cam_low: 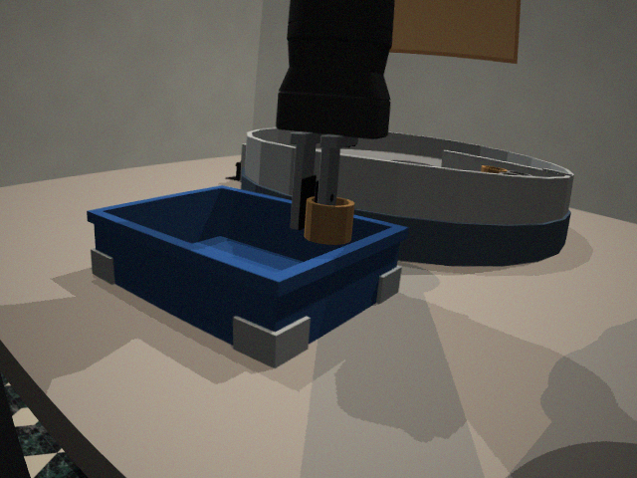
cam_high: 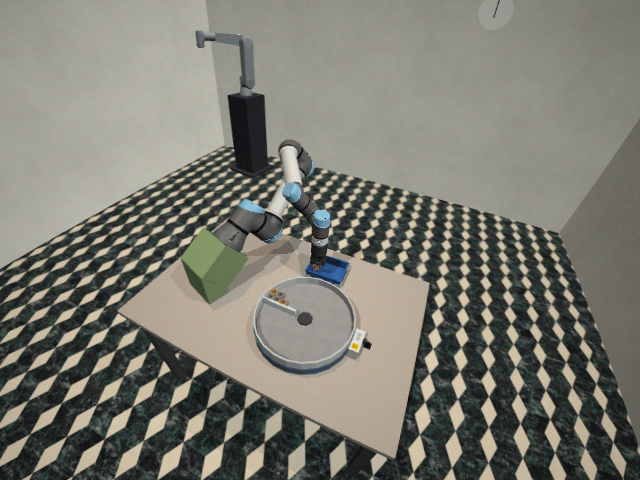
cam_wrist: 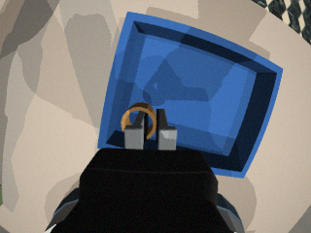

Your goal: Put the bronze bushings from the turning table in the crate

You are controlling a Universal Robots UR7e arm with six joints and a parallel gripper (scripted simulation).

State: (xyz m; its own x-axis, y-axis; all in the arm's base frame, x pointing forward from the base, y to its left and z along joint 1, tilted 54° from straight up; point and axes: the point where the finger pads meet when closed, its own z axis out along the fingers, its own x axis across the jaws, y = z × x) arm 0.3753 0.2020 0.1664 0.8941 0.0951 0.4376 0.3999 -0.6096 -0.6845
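Now: the blue crate 40 mm ahead of my hand, 30 mm to the left of it and 40 mm below it. Round my hand: turning table 120 mm ahead, 290 mm to the right, 10 mm below.
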